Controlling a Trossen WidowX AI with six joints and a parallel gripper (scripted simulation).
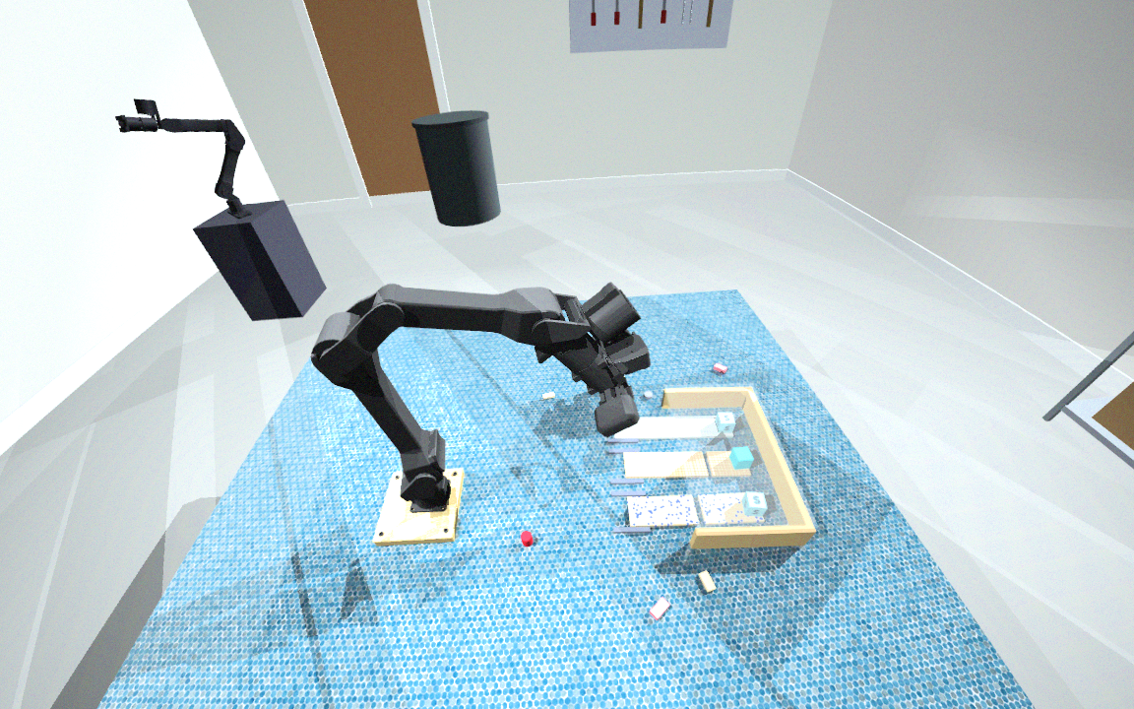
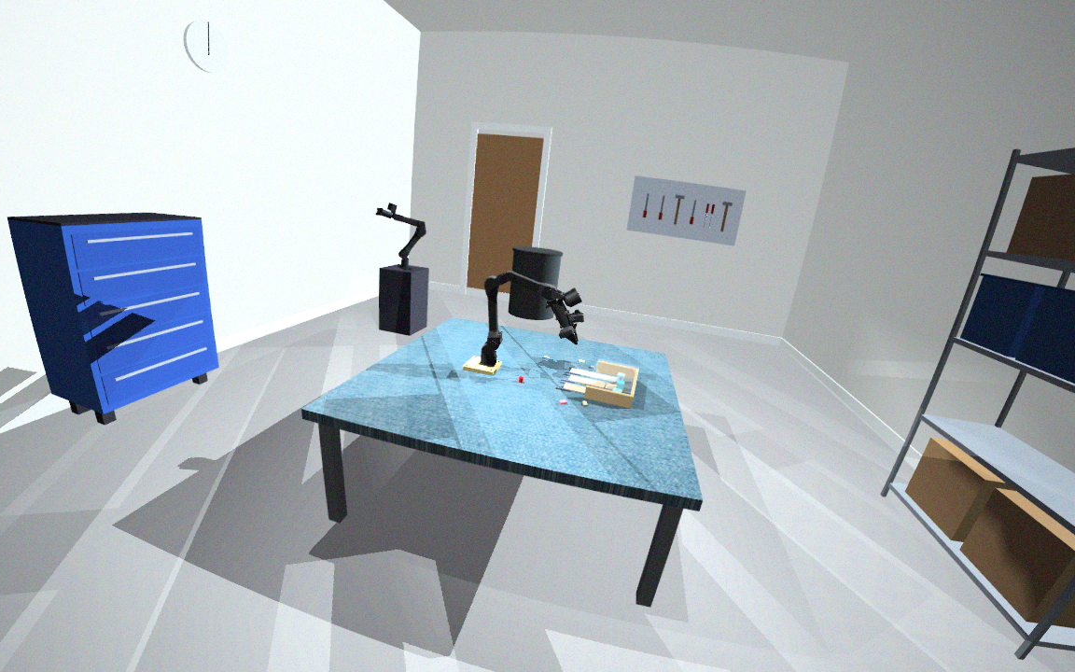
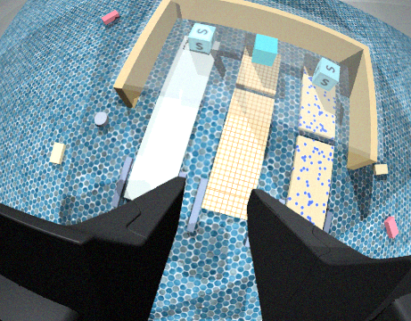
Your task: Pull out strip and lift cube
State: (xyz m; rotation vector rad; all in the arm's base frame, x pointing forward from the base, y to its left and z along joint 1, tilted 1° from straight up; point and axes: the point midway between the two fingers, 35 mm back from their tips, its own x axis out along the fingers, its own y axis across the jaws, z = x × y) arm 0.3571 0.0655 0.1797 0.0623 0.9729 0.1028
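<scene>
My gripper tip is now 160 mm above the tan strip, 70 mm short of it and 30 mm to the left of it. From my gripper tip the other things lie so: red piece 200 mm behind, 160 mm to the right, 150 mm below.
</scene>
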